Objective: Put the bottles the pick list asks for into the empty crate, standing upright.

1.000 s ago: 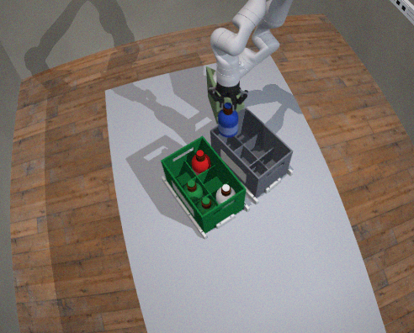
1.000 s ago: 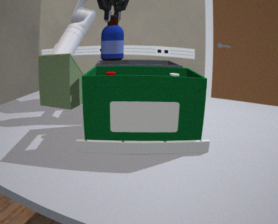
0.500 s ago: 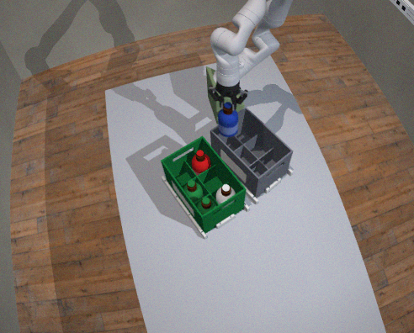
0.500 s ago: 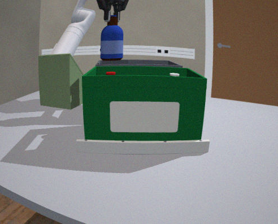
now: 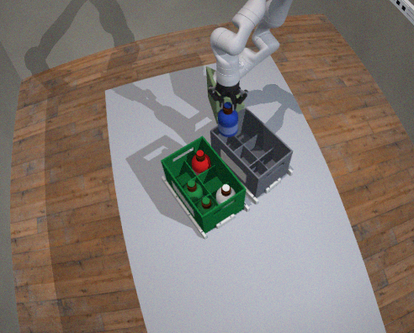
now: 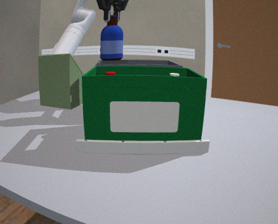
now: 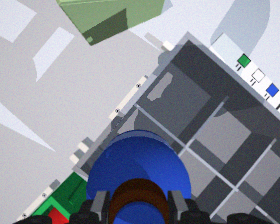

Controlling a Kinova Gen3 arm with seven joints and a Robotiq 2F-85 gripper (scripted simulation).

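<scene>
The blue-label bottle lies 70 mm below my hand. From my hand the other things lie so: grey crate: 60 mm ahead, 80 mm to the left, 250 mm below; green crate: 170 mm ahead, 120 mm to the right, 250 mm below; red-label bottle: 70 mm ahead, 120 mm to the right, 250 mm below.
</scene>
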